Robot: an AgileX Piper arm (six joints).
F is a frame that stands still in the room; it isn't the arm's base.
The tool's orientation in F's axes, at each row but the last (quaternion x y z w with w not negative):
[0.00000 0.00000 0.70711 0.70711]
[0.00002 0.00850 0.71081 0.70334]
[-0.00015 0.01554 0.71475 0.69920]
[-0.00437 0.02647 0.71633 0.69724]
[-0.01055 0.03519 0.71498 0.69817]
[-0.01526 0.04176 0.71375 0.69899]
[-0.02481 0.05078 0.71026 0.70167]
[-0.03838 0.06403 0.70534 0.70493]
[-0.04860 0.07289 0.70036 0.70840]
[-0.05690 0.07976 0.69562 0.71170]
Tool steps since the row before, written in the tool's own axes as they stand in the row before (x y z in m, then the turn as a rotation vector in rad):
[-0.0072 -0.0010 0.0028 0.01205 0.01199 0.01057]
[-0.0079 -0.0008 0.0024 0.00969 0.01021 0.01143]
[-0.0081 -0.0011 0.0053 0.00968 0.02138 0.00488]
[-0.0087 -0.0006 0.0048 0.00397 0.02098 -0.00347]
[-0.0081 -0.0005 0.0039 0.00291 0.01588 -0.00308]
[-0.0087 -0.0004 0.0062 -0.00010 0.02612 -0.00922]
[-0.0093 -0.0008 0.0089 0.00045 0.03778 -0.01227]
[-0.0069 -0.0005 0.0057 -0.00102 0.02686 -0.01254]
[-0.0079 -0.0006 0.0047 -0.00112 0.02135 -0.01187]
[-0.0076 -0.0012 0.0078 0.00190 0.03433 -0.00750]
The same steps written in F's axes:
[0.0010 -0.0072 0.0028 -0.01199 0.01205 0.01057]
[0.0009 -0.0079 0.0025 -0.01017 0.00972 0.01144]
[0.0014 -0.0080 0.0055 -0.02148 0.00932 0.00514]
[0.0010 -0.0085 0.0051 -0.02118 0.00326 -0.00297]
[0.0008 -0.0078 0.0044 -0.01604 0.00234 -0.00269]
[0.0008 -0.0082 0.0069 -0.02643 -0.00135 -0.00818]
[0.0013 -0.0083 0.0098 -0.03820 -0.00125 -0.01083]
[0.0007 -0.0060 0.0066 -0.02729 -0.00277 -0.01128]
[0.0007 -0.0070 0.0060 -0.02176 -0.00283 -0.01079]
[0.0013 -0.0060 0.0091 -0.03452 0.00131 -0.00669]

